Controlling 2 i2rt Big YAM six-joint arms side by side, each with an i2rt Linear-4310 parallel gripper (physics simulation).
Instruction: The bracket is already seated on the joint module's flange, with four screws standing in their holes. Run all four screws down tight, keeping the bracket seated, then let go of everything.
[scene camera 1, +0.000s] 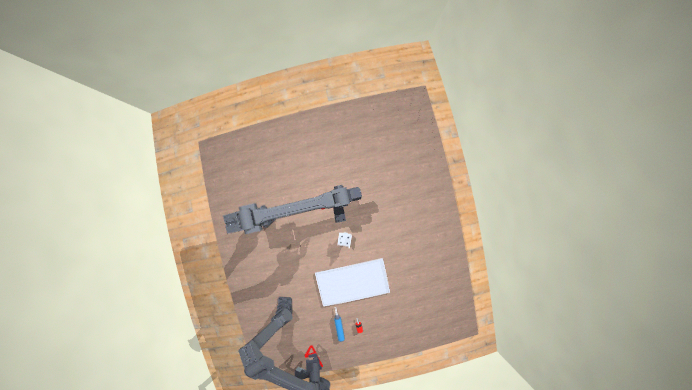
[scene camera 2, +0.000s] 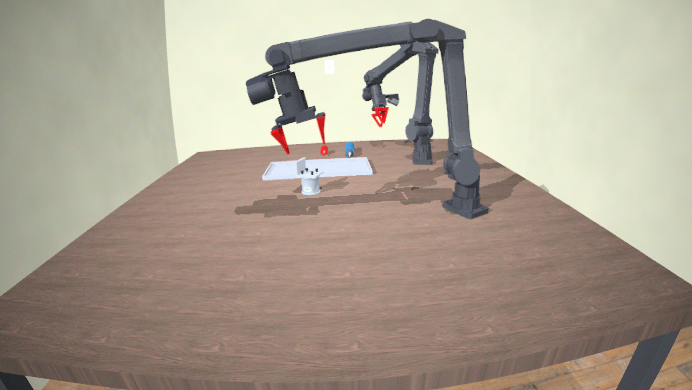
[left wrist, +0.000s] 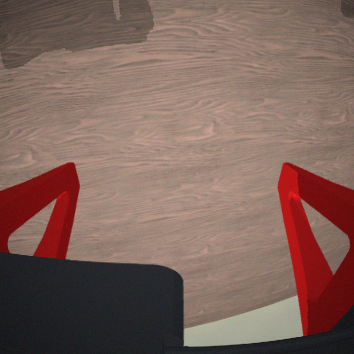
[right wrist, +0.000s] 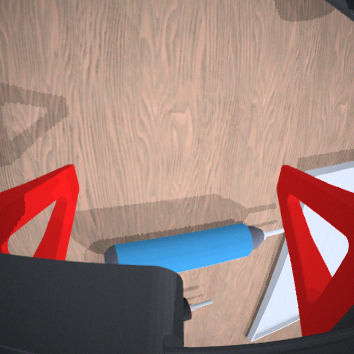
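Where they show: left gripper, fingertip midpoint: (scene camera 2: 306, 148) (left wrist: 178, 173); right gripper, fingertip midpoint: (scene camera 1: 313, 350) (scene camera 2: 382, 125) (right wrist: 177, 175); left arm's base, link origin: (scene camera 2: 465, 209); right arm's base, link origin: (scene camera 1: 285, 305) (scene camera 2: 422, 161).
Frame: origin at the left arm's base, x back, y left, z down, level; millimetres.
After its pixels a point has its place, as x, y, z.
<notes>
The white joint module (scene camera 2: 310, 187) @[-314, -384, -26] stands upright on the table with the pale bracket (scene camera 1: 344, 240) @[-298, -414, -66] (scene camera 2: 301, 166) @[-321, -432, -87] on top, its plate rising at one side. Dark screws (scene camera 2: 312, 173) @[-304, -381, -72] stand up from the bracket; their depth is too small to tell. A blue screwdriver (scene camera 1: 339, 328) @[85, -830, -41] (scene camera 2: 349, 148) @[58, -777, -39] (right wrist: 185, 248) @[113, -837, -32] and a short red screwdriver (scene camera 1: 359, 328) @[-8, -912, -32] (scene camera 2: 324, 150) @[-20, -883, -23] lie on the table beyond the tray. My left gripper (scene camera 2: 305, 148) @[-396, -198, -196] (left wrist: 178, 173) @[-396, -198, -196] is open and empty, above the joint module's level. My right gripper (scene camera 2: 380, 122) @[265, -811, -125] (right wrist: 177, 175) @[265, -811, -125] is open and empty above the table near the blue screwdriver.
A white shallow tray (scene camera 1: 352, 282) @[-161, -656, -4] (scene camera 2: 345, 167) @[-60, -606, -4] (right wrist: 280, 305) @[-237, -756, -4] lies between the joint module and the screwdrivers. The left arm (scene camera 1: 295, 206) @[-296, -140, -499] (scene camera 2: 350, 41) @[-298, -121, -469] stretches high over the table (scene camera 1: 320, 140) @[-561, 140, 0] (scene camera 2: 325, 280) @[-503, 106, 0]. The right arm (scene camera 1: 272, 334) @[255, -529, -319] (scene camera 2: 425, 90) @[263, -483, -314] is folded at the far side.
</notes>
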